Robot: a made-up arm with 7 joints.
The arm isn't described. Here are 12 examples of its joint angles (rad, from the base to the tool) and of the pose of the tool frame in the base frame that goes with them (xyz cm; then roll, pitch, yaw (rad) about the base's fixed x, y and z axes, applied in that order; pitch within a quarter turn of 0, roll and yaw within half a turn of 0).
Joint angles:
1: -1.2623 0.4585 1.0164 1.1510 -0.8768 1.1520 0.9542
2: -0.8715 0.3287 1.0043 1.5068 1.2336 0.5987 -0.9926
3: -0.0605 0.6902 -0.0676 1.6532 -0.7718 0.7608 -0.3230
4: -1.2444 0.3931 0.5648 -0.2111 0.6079 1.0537 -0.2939
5: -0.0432 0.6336 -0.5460 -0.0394 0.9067 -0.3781 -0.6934
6: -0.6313 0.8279 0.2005 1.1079 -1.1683 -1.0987 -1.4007
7: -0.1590 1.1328 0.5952 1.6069 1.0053 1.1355 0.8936
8: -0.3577 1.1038 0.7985 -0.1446 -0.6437 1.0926 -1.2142
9: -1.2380 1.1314 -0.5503 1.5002 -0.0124 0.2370 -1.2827
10: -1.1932 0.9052 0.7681 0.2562 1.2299 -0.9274 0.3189
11: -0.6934 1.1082 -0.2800 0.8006 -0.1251 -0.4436 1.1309
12: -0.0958 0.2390 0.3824 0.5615 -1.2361 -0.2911 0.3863
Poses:
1: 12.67 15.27 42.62 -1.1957 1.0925 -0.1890
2: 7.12 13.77 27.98 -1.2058 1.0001 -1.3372
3: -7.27 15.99 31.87 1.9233 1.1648 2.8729
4: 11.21 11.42 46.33 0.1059 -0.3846 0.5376
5: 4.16 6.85 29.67 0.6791 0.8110 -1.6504
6: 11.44 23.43 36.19 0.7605 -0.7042 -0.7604
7: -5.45 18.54 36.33 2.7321 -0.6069 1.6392
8: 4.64 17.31 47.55 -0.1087 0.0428 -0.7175
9: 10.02 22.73 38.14 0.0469 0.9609 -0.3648
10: 10.37 22.09 51.21 2.8200 -0.7889 -1.1797
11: 10.29 17.77 33.49 0.7935 -1.0963 0.6192
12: 4.47 12.31 29.96 -0.5439 0.4354 1.2417
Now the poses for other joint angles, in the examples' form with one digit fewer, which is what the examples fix.
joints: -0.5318 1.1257 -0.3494 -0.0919 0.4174 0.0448 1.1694
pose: 9.5 12.5 35.0 2.014 -1.076 -0.834
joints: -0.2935 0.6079 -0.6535 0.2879 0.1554 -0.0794 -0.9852
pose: 5.4 7.5 27.3 -0.134 0.596 -1.760
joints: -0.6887 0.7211 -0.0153 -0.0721 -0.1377 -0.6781 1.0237
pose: 13.8 7.0 39.7 -1.389 -1.167 1.738
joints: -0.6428 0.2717 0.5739 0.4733 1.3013 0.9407 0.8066
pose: 8.3 12.5 31.2 1.570 -0.587 1.207
